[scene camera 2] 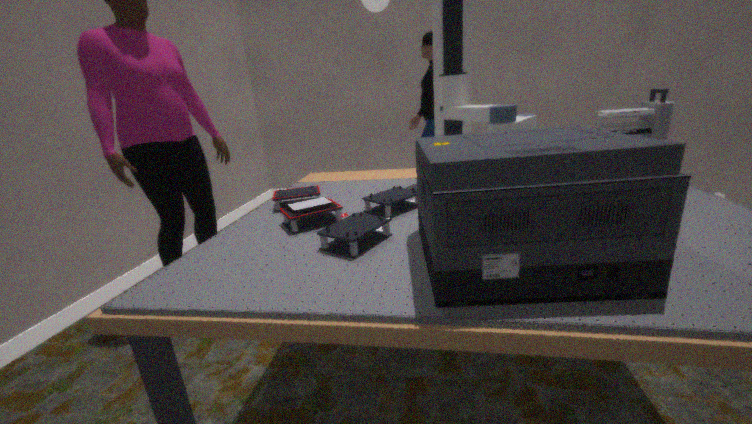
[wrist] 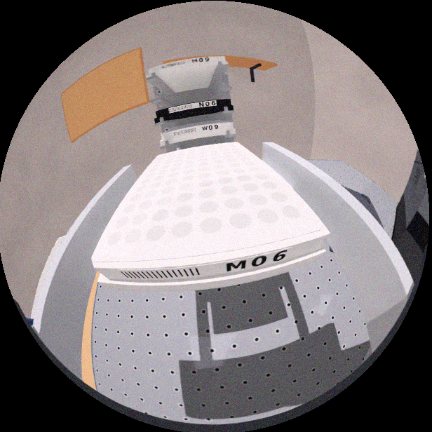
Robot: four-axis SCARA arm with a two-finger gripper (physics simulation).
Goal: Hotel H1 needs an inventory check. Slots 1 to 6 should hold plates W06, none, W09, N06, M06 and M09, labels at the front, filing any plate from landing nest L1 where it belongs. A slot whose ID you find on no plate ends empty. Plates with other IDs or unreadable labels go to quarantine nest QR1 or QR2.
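Observation:
My gripper (wrist: 196, 160) is shut on white plate M06 (wrist: 212, 220), held by its sides, label readable. The gripper does not show in the scene view. Beyond it stands hotel H1 (wrist: 222, 95) (scene camera 2: 662, 118). In the wrist view the hotel holds white plate M09 (wrist: 187, 75) at the top, black plate N06 (wrist: 195, 109) lower, with a gap between them, and white plate W09 (wrist: 200, 131) below N06. The lower slots are hidden behind the held plate. In the scene view a red-edged nest (scene camera 2: 287, 213) bears a dark, white-topped item (scene camera 2: 309, 203), ID unreadable.
Another red-edged nest (scene camera 2: 296, 192) and two dark raised nests (scene camera 2: 353, 226) (scene camera 2: 392, 195) stand left of a large dark instrument (scene camera 2: 547, 226), which hides the table behind it. The arm (scene camera 2: 473, 113) reaches behind it. A person in pink (scene camera 2: 142, 89) stands at left, another in black (scene camera 2: 427, 84) behind.

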